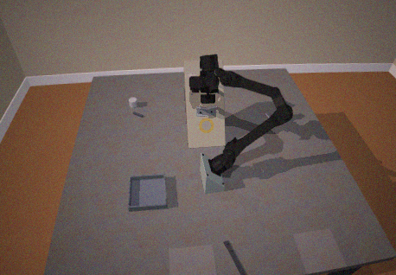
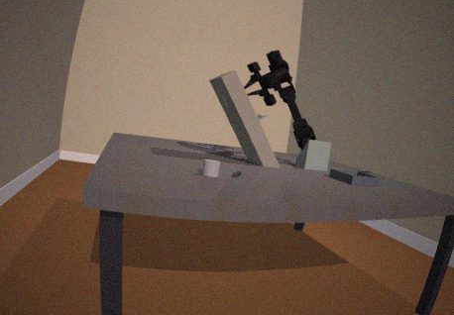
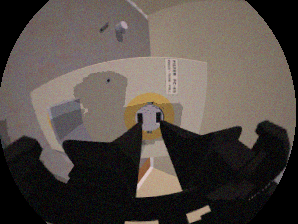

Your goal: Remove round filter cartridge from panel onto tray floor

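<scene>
Now: gripper tip 3 cm short of the round filter cartridge and 2 cm above it. From my gripper tip the other things lie so: short dark bar (33 cm to the left, 26 cm below, 13 cm ahead); grey tray (37 cm behind, 31 cm to the left, 26 cm below); service panel (10 cm below, 1 cm behind).
</scene>
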